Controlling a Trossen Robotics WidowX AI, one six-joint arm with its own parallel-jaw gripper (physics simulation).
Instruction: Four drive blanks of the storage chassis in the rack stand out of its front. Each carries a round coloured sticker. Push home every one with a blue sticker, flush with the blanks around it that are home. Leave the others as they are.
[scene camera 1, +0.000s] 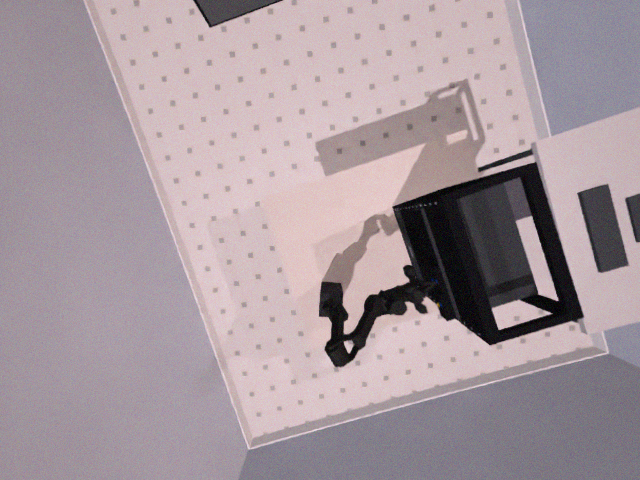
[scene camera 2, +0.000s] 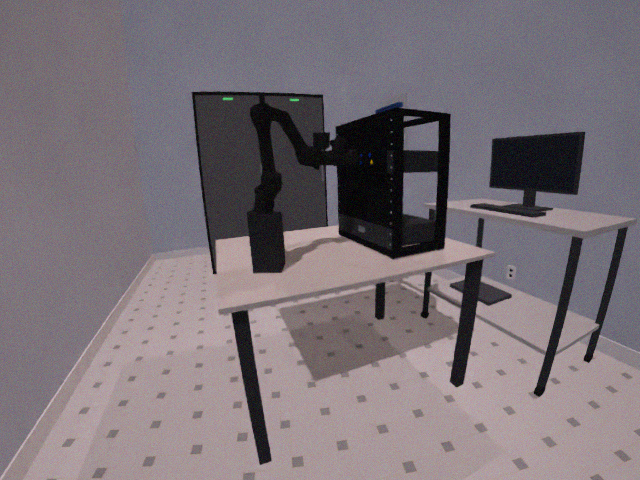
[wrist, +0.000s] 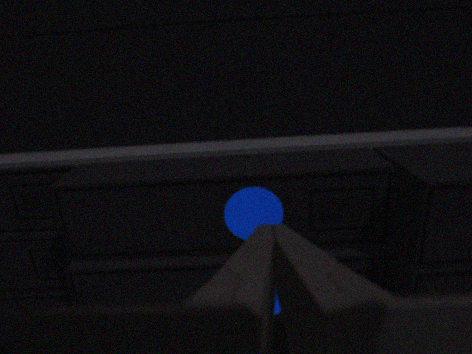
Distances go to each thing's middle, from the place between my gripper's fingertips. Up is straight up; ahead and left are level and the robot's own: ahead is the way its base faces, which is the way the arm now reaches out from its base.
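My hand, measured from the black rack (scene camera 1: 465, 237), is 17 cm short of it, and it's also 5 cm to the right of the rack and 12 cm above it.
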